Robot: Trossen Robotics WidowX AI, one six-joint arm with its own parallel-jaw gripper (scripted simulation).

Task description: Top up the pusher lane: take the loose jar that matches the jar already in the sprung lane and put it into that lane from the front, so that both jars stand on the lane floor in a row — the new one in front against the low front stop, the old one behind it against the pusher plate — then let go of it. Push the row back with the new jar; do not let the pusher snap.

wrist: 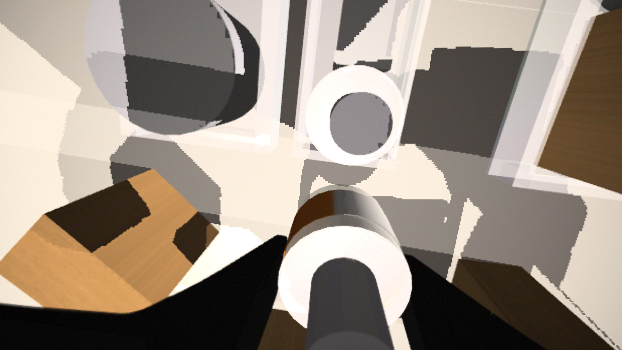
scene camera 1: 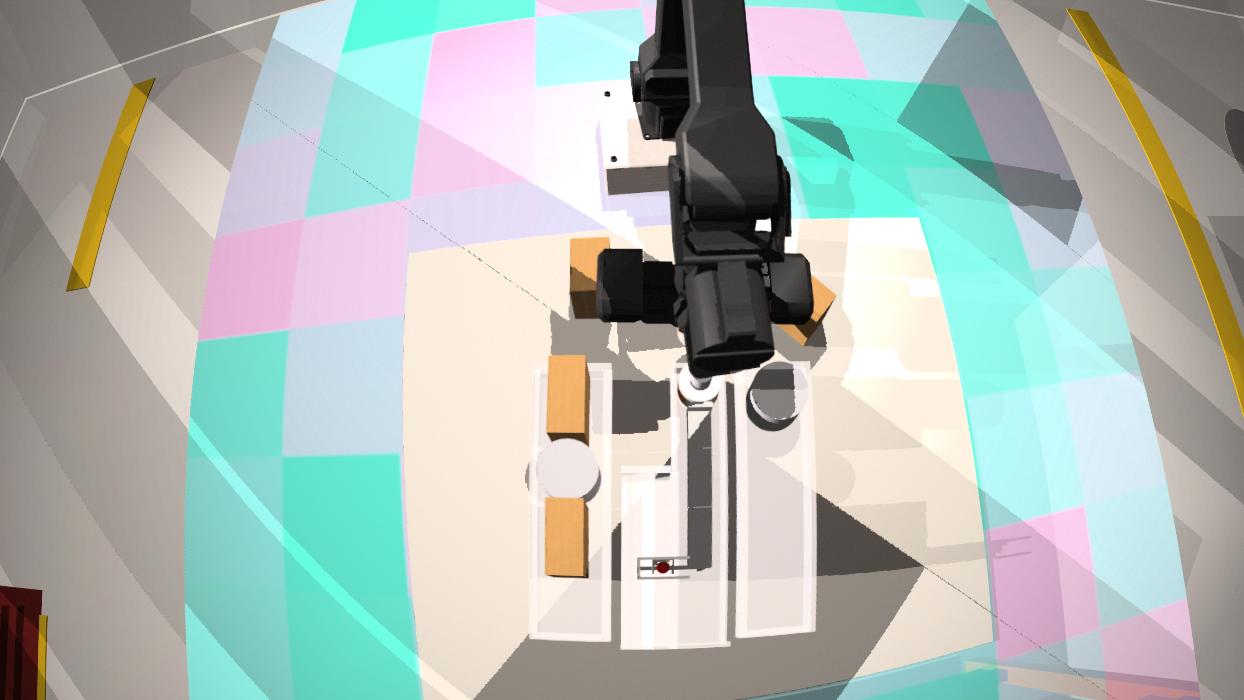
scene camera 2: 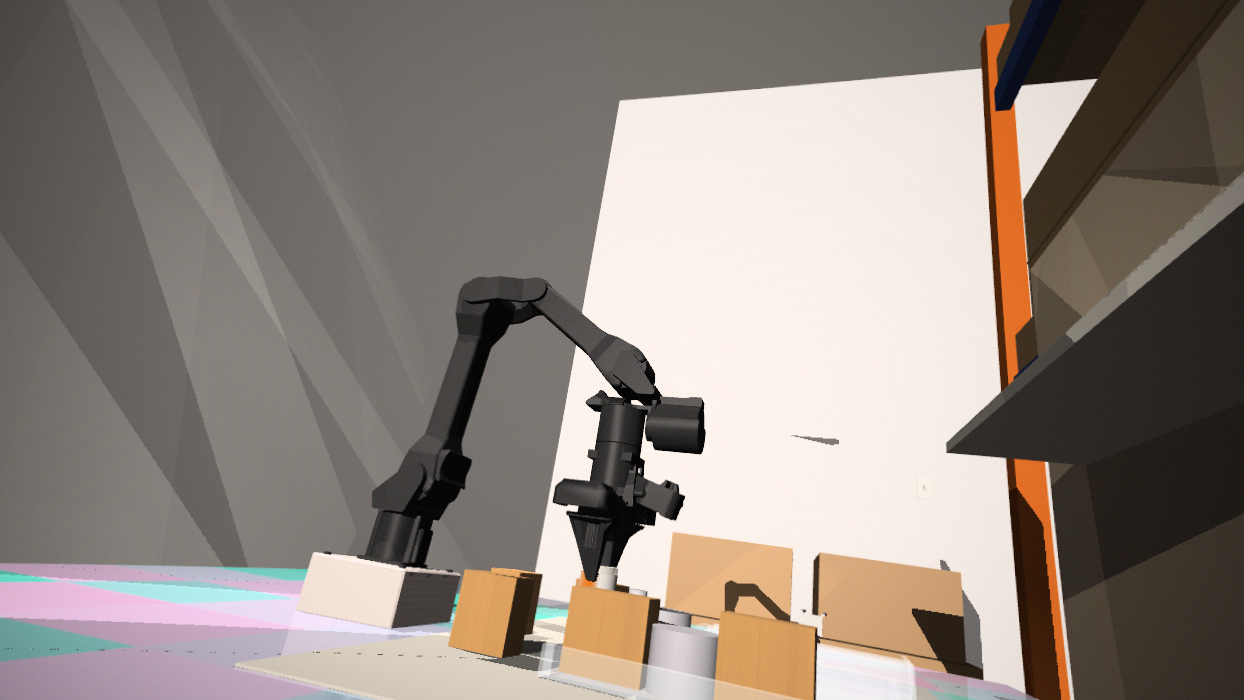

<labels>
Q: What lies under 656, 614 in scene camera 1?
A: A sprung lane.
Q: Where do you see a grey cylinder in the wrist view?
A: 172, 75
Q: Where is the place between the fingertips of my gripper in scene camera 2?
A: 598, 581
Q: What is my gripper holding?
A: A jar.
</labels>
